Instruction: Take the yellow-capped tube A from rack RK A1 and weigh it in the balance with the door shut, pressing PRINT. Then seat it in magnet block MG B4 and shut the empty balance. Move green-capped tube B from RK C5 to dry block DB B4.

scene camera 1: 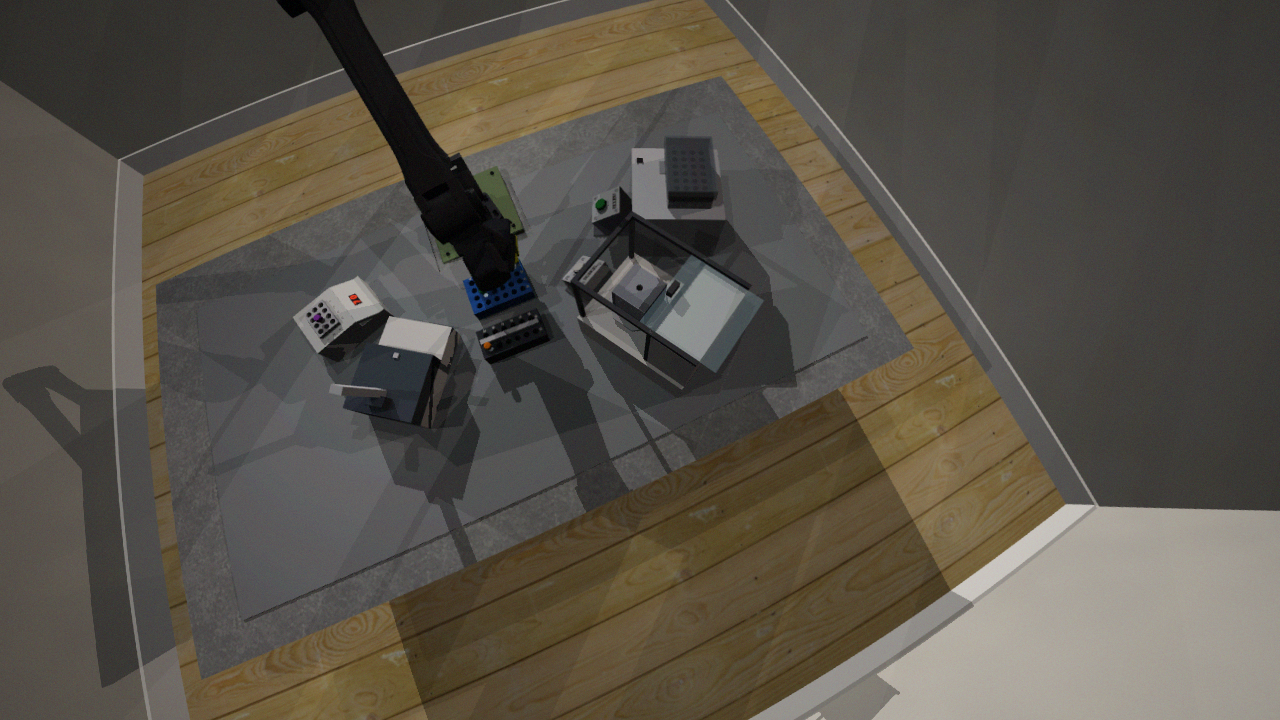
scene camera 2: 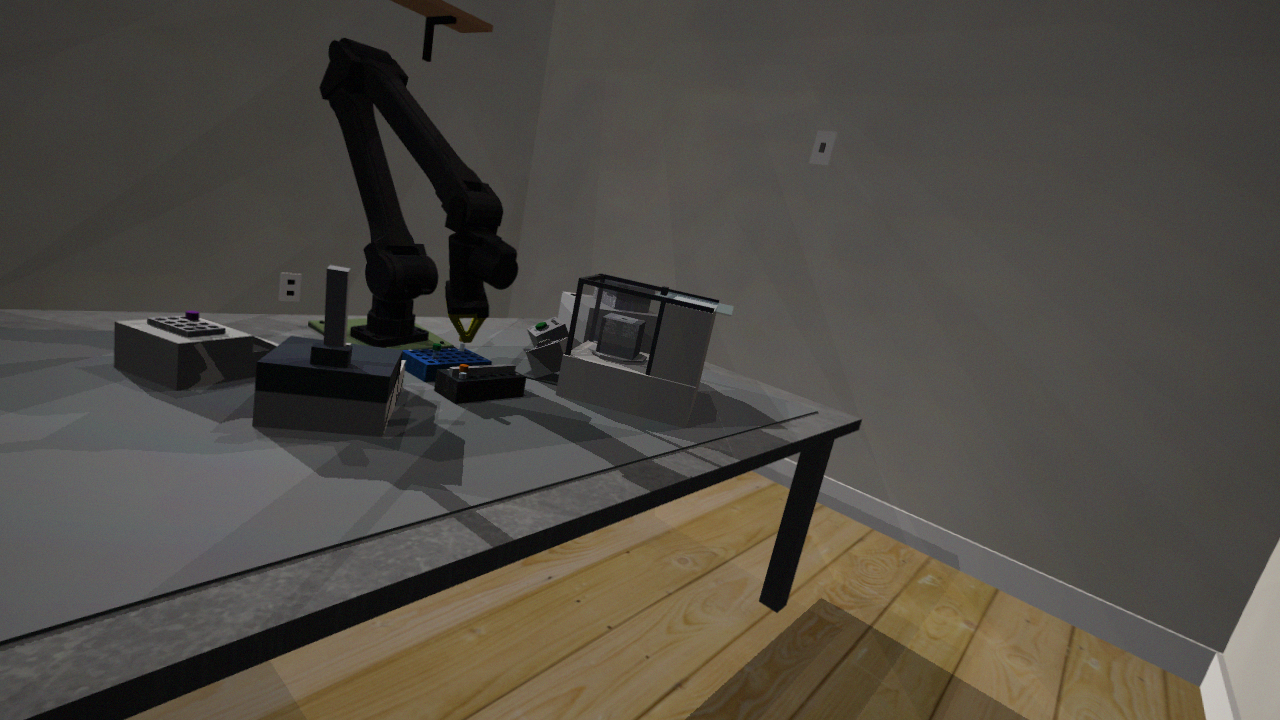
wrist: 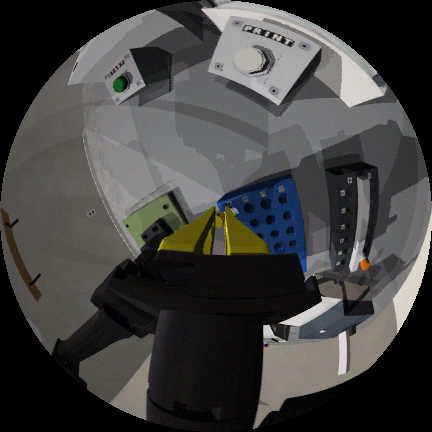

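My gripper (scene camera 1: 490,285) (scene camera 2: 467,329) (wrist: 219,211) is shut on the yellow-capped tube A (wrist: 219,220). It holds the tube upright over the near corner of the blue rack (scene camera 1: 503,292) (scene camera 2: 443,357) (wrist: 278,217). Only the yellow cap and a strip of the grey tube body show between the yellow fingers. The green-capped tube B is not visible in any view. The black magnet block (scene camera 1: 512,333) (scene camera 2: 479,383) (wrist: 350,213) lies next to the rack. The balance (scene camera 1: 662,309) (scene camera 2: 626,380) stands to the right, with its PRINT button (wrist: 250,59) in front. The dark dry block (scene camera 1: 690,167) sits at the back right.
A box with a green START button (scene camera 1: 605,206) (scene camera 2: 543,329) (wrist: 119,84) stands behind the balance. An orange-capped tube (wrist: 365,264) lies in the magnet block. A keypad device (scene camera 1: 335,315) (scene camera 2: 179,345) and a dark box with an upright lever (scene camera 1: 397,376) (scene camera 2: 326,380) stand to the left.
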